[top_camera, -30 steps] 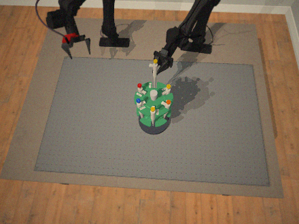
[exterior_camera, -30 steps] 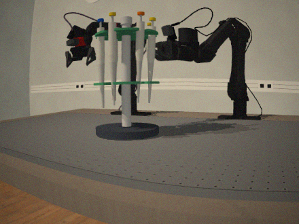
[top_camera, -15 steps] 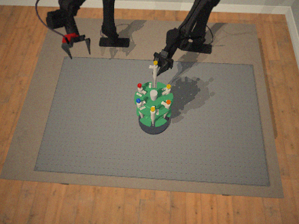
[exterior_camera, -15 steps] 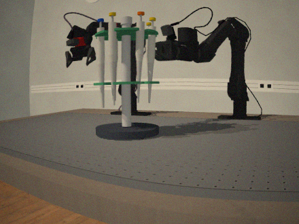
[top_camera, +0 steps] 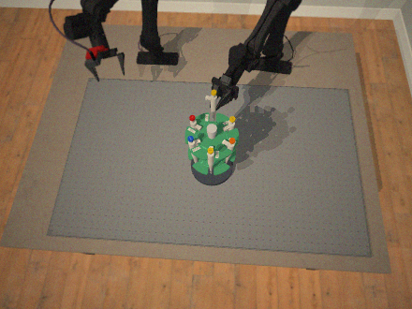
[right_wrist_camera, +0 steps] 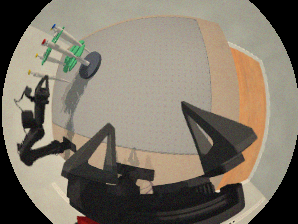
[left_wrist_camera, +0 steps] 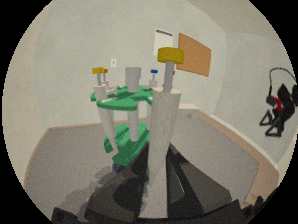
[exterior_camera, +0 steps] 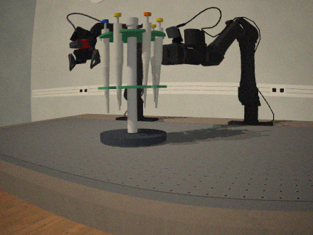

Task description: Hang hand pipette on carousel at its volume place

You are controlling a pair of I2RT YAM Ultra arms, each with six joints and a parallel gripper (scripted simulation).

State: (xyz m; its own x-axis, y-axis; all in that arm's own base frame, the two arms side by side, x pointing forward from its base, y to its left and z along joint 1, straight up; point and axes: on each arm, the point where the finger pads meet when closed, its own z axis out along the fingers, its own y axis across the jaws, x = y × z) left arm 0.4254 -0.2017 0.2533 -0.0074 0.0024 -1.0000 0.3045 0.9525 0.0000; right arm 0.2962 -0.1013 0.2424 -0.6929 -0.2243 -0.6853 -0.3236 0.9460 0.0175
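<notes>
The pipette lies 1 cm to the right of my left hand and 2 cm below it.
</notes>
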